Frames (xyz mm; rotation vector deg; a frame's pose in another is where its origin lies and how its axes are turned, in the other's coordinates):
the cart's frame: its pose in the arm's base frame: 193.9 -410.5 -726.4 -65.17 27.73 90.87
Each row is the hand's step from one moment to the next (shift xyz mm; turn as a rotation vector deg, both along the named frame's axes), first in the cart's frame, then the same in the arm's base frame.
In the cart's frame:
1: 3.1 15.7 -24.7 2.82 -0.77 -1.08
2: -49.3 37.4 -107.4 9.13 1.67 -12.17
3: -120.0 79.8 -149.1 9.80 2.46 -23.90
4: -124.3 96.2 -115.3 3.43 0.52 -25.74
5: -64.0 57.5 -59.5 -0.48 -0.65 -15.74
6: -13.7 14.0 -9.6 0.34 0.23 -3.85
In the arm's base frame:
1: -3.8 -23.1 -17.8 1.24 0.88 -2.72
2: 9.5 -122.5 -16.4 3.85 -5.35 -13.81
3: -13.7 -206.4 14.5 8.06 -14.46 -19.98
4: -42.8 -187.8 29.8 10.40 -18.54 -14.92
5: -29.2 -99.5 13.4 7.16 -12.34 -6.69
6: -9.1 -19.4 3.9 1.41 -2.91 -2.12

